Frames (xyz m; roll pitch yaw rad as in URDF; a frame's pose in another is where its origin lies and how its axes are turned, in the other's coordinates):
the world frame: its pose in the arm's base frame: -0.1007 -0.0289 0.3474 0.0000 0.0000 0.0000
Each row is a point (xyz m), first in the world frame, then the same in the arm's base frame.
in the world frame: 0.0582 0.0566 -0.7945
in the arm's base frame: -0.0425 0.0277 -0.4471
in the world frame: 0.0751 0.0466 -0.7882
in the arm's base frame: -0.0256 0.0177 -0.4408
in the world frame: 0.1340 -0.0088 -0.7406
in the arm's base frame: 0.0333 -0.0377 -0.3932
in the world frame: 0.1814 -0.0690 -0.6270
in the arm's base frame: 0.0807 -0.0979 -0.2796
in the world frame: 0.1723 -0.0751 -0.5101
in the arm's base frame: 0.0716 -0.1040 -0.1627
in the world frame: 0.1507 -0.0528 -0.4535
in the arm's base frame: 0.0500 -0.0817 -0.1061
